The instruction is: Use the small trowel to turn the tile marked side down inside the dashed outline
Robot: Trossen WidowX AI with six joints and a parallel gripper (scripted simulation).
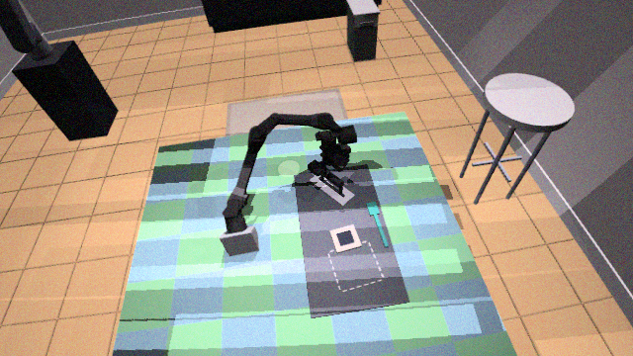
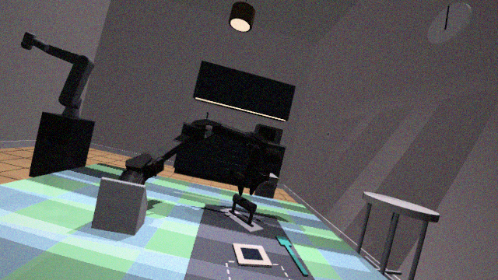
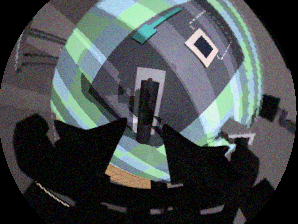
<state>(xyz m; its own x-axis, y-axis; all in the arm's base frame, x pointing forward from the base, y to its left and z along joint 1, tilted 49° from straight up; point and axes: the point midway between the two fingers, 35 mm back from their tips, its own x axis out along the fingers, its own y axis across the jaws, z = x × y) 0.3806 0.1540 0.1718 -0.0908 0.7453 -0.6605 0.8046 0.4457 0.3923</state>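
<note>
My gripper tip is 7 cm above the dark-handled float, 2 cm to the left of it and 1 cm short of it. Round my gripper tip: teal trowel (19 cm to the right, 16 cm ahead, 10 cm below); mat (22 cm to the right, 12 cm below, 2 cm ahead); tile (26 cm to the right, 10 cm below, 2 cm ahead).
</note>
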